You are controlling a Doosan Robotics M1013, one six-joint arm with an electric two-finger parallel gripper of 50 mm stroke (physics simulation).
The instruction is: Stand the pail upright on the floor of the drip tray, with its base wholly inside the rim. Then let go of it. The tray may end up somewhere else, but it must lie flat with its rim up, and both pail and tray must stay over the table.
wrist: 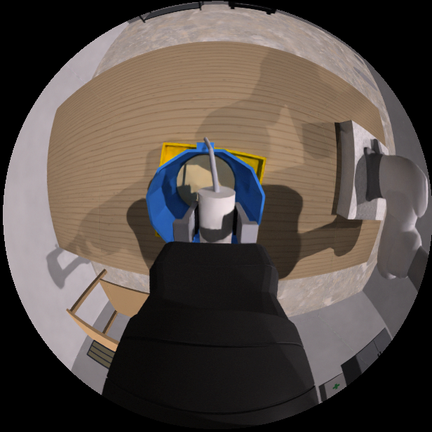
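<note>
The blue pail [162,200] is seen from above, its mouth towards the camera and its pale round bottom showing inside. It looks roughly upright. A bent grey wire bail runs from its far rim to a white cylindrical grip. My gripper [215,211] is shut on this white grip, one finger on each side. The yellow drip tray [172,151] lies on the table beneath the pail, rim up. Its far edge and far corners show beyond the pail, with a bit at the near left. The pail hides most of it. The pail's underside and any gap to the tray are hidden.
The wooden table [125,110] stretches around the tray. A grey stone-like block [352,172] stands at the right, beside the pale robot arm [400,185]. A wooden chair-like frame [90,327] stands off the table at the lower left. Shadows fall on both sides of the pail.
</note>
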